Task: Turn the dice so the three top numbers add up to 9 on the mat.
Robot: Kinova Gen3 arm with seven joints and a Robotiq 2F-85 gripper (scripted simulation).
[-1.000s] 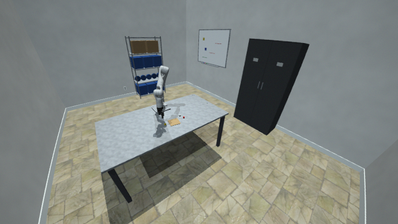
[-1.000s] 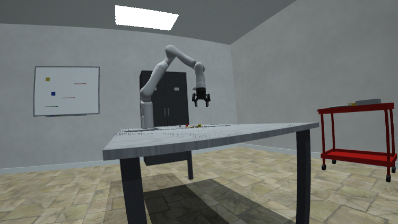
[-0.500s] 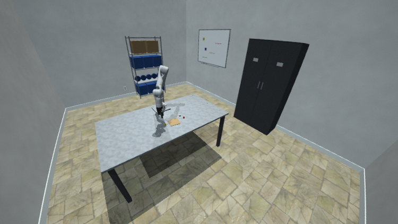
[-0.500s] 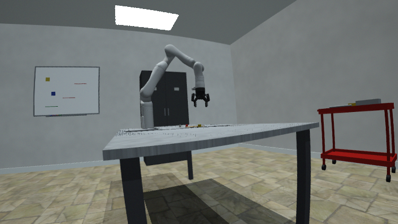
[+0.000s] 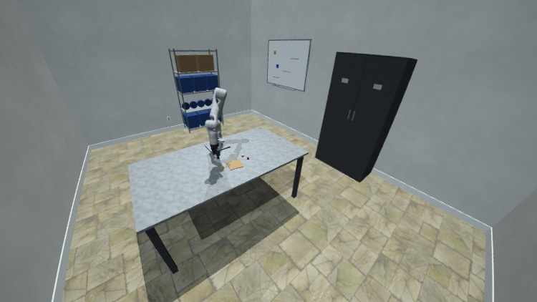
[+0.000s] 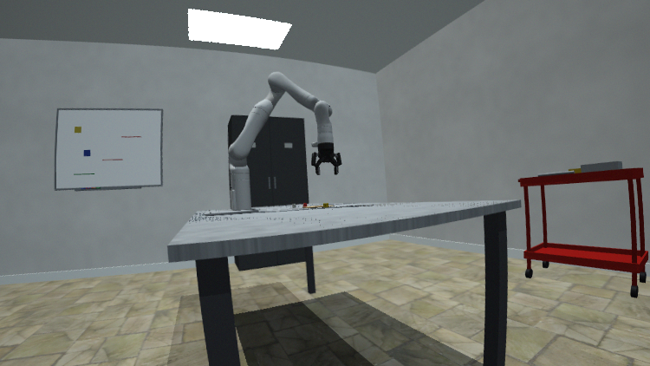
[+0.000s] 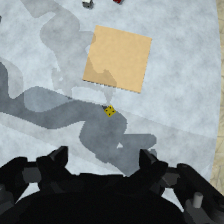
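The yellow die is 1 cm ahead of my hand, 5 cm to the left of it and 15 cm below it. The rest, counted from my hand: red die 4 cm ahead, 34 cm to the left, 15 cm below; tan mat 3 cm ahead, 17 cm to the left, 16 cm below; white die 3 cm behind, 32 cm to the left, 15 cm below.
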